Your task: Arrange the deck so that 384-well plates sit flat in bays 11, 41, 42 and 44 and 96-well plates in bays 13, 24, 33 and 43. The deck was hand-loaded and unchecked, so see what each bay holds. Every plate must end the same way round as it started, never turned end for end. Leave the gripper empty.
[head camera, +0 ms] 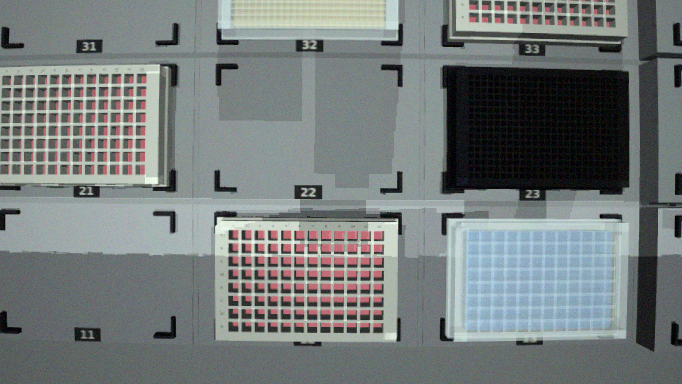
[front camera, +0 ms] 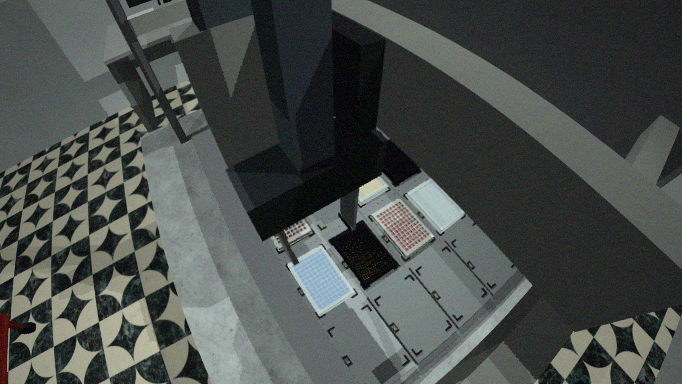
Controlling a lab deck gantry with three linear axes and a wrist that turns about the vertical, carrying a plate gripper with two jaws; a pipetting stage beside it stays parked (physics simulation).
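Frame: origin at the robot's base, x down, y right, z back, level; metres.
Seen in the pictures: gripper, between the fingertips: [front camera: 319, 238]; robot's base, origin of its link: [head camera: 7, 327].
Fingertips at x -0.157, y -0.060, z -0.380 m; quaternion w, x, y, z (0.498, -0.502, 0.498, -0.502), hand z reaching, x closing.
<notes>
Pixels of each thing's top centre, then the offset from my fingertips to it.
- blue lidded 96-well plate, centre of its top: [head camera: 543, 281] [front camera: 320, 277] dx +0.143, dy +0.017, dz -0.012 m
- black 384-well plate, centre of its top: [head camera: 544, 127] [front camera: 363, 250] dx +0.143, dy -0.090, dz -0.012 m
- yellow lidded 384-well plate, centre of its top: [front camera: 359, 176] dx +0.143, dy -0.197, dz +0.152 m
- pale lidded plate, centre of its top: [front camera: 436, 202] dx +0.143, dy -0.304, dz -0.012 m
- black plate, centre of its top: [front camera: 392, 158] dx +0.143, dy -0.304, dz +0.152 m
My gripper [front camera: 324, 245] is open and empty over the front bays, its jaws wide apart. A white 96-well plate [front camera: 298, 231] [head camera: 306, 280] is in bay 12, another white 96-well plate [head camera: 75, 125] in bay 21. A blue lidded 96-well plate [front camera: 322, 280] [head camera: 539, 280] is in bay 13, a black 384-well plate [front camera: 364, 255] [head camera: 537, 130] in bay 23. A yellow lidded 384-well plate [front camera: 374, 190] [head camera: 309, 14] is in bay 32, a white 96-well plate [front camera: 404, 227] [head camera: 540, 14] in bay 33. In the front view, a pale lidded plate [front camera: 436, 205] and a black plate [front camera: 400, 165] are farther back.
In the head view, bays 11 and 22 hold no plate; the visible part of bay 31 shows none. The dark gantry column [front camera: 305, 90] hides much of the deck's far left part in the front view. A raised light edge [front camera: 480, 325] borders the deck.
</notes>
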